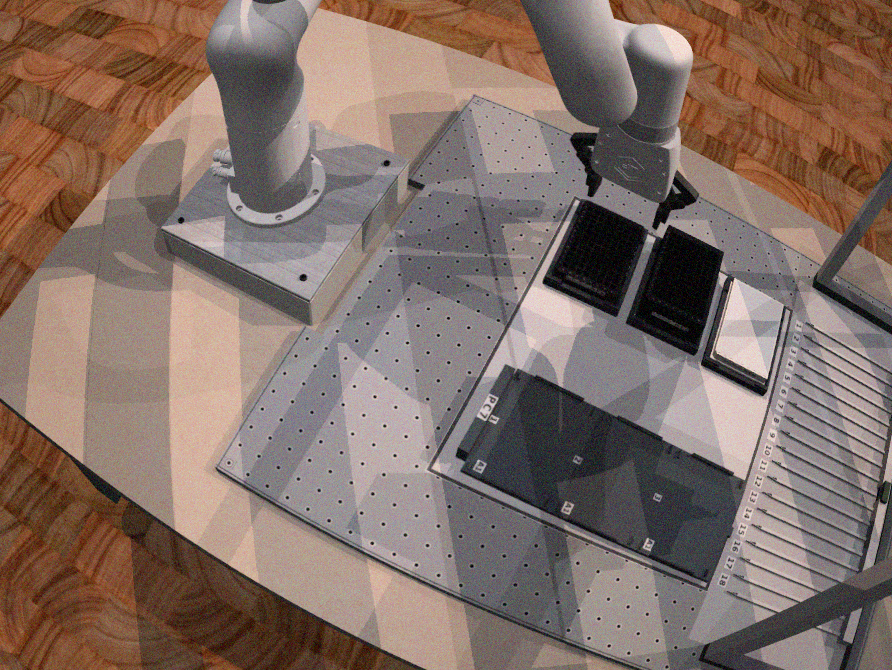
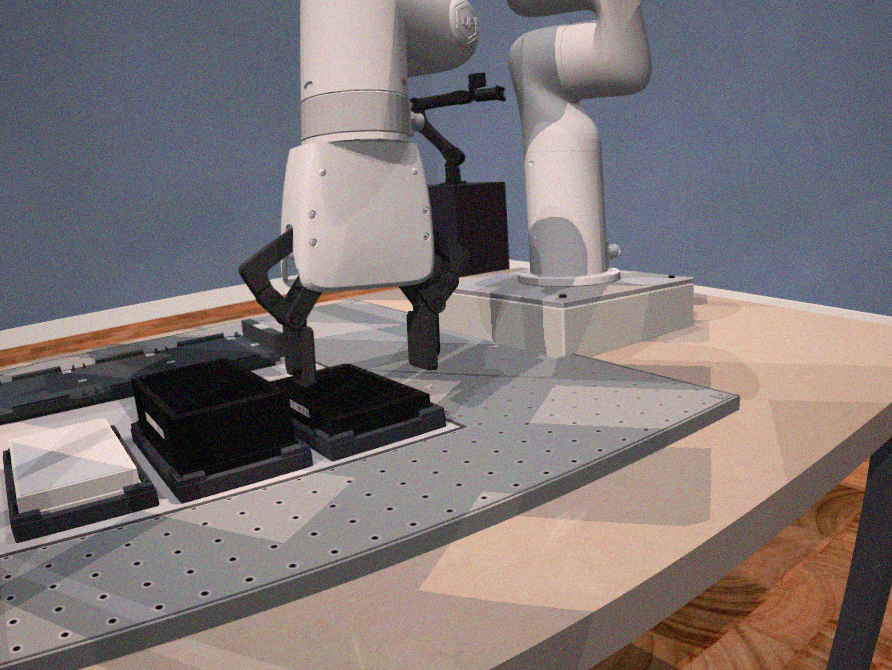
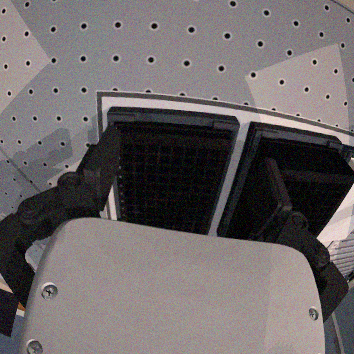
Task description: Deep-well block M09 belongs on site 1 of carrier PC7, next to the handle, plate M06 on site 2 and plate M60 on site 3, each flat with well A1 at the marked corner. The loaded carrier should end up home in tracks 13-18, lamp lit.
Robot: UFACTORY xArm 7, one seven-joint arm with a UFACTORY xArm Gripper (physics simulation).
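Seen in the pictures: gripper, fingertip midpoint: [image 1: 626, 205] [image 2: 365, 376] [image 3: 189, 159]; arm's base, link origin: [image 1: 275, 188] [image 2: 569, 279].
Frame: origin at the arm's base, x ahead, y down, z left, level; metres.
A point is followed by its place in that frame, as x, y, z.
Note:
My gripper [image 1: 625, 209] @(0.415, -0.006, 0.120) [image 2: 364, 371] @(0.415, -0.006, 0.120) [image 3: 189, 159] @(0.415, -0.006, 0.120) is open and empty. Its fingers point down around the low black well plate [image 1: 598, 248] @(0.393, 0.024, 0.061) [image 2: 360, 396] @(0.399, 0.019, 0.090) [image 3: 170, 175] @(0.402, 0.019, 0.088), one beyond its outer side and one at the gap to the tall black block [image 1: 677, 284] @(0.496, -0.004, 0.025) [image 2: 209, 411] @(0.531, -0.008, 0.102) [image 3: 310, 155] @(0.514, 0.013, 0.105). Finger contact cannot be told. A white plate [image 1: 748, 328] @(0.610, 0.019, 0.015) [image 2: 68, 461] @(0.618, 0.019, 0.038) lies beside the tall block. All three sit in separate dark holders; their labels are unreadable. Carrier PC7 [image 1: 612, 461] @(0.465, 0.034, -0.202) [image 2: 43, 393] @(0.575, 0.034, -0.220) lies with sites 1, 2 and 3 bare, its handle end toward the robot base. No lit lamp shows.
Numbered tracks [image 1: 829, 425] @(0.765, 0.044, -0.070) run along the right, beyond the white mat [image 1: 648, 375] @(0.488, 0.045, -0.078). Grey frame bars [image 1: 800, 613] @(0.630, -0.186, -0.402) [image 1: 858, 223] @(0.731, -0.113, 0.147) stand at both ends of the tracks. The perforated board [image 1: 374, 403] @(0.202, 0.045, -0.208) [image 2: 447, 475] @(0.421, 0.045, 0.201) lies under the mat. The robot base [image 1: 288, 237] @(0.047, 0.001, -0.065) [image 2: 576, 310] @(0.124, 0.005, 0.095) stands on the table.

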